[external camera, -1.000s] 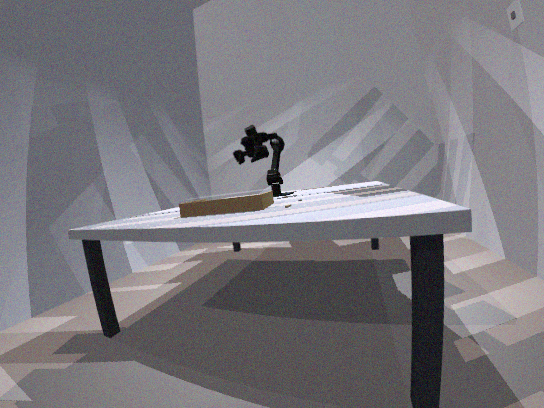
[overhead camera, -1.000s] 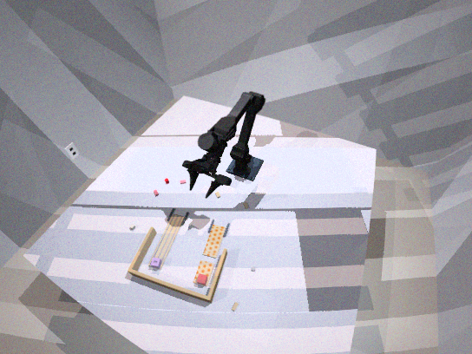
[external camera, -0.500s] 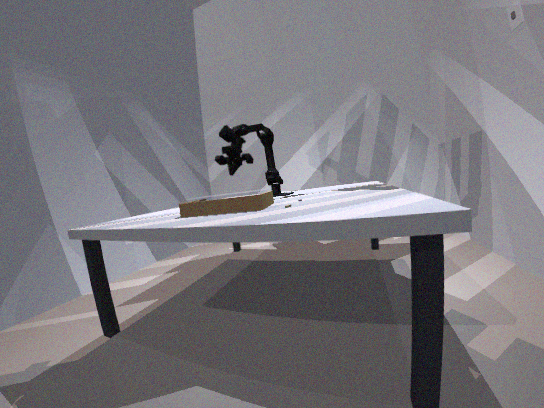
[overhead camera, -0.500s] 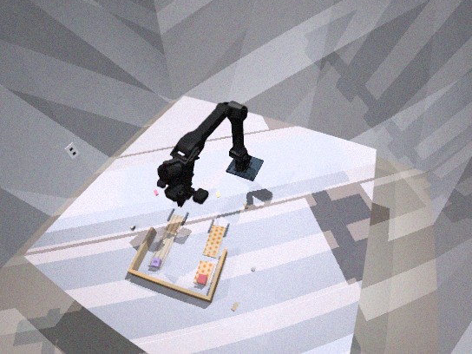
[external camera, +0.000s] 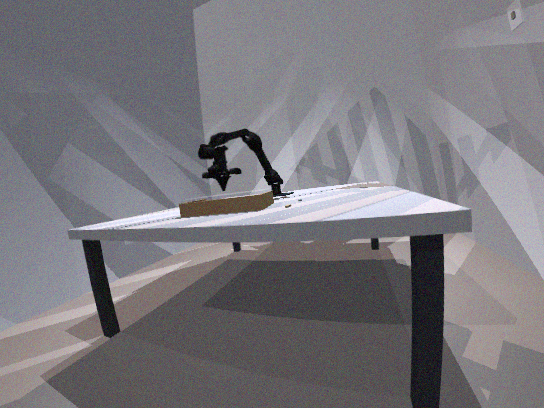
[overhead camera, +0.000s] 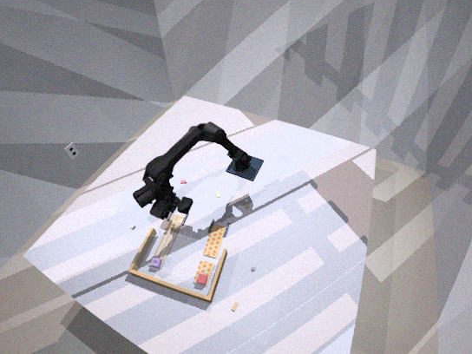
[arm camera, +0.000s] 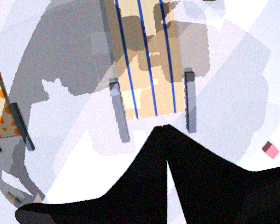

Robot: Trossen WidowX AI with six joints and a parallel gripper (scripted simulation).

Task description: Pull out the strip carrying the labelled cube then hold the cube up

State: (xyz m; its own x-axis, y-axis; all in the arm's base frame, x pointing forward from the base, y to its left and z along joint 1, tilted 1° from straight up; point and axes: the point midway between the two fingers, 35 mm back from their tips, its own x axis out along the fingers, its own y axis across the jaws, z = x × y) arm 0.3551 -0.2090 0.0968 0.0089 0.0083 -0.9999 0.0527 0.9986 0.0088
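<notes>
Now: gripper tip 10 cm short of the strip and 7 cm above it.
</notes>
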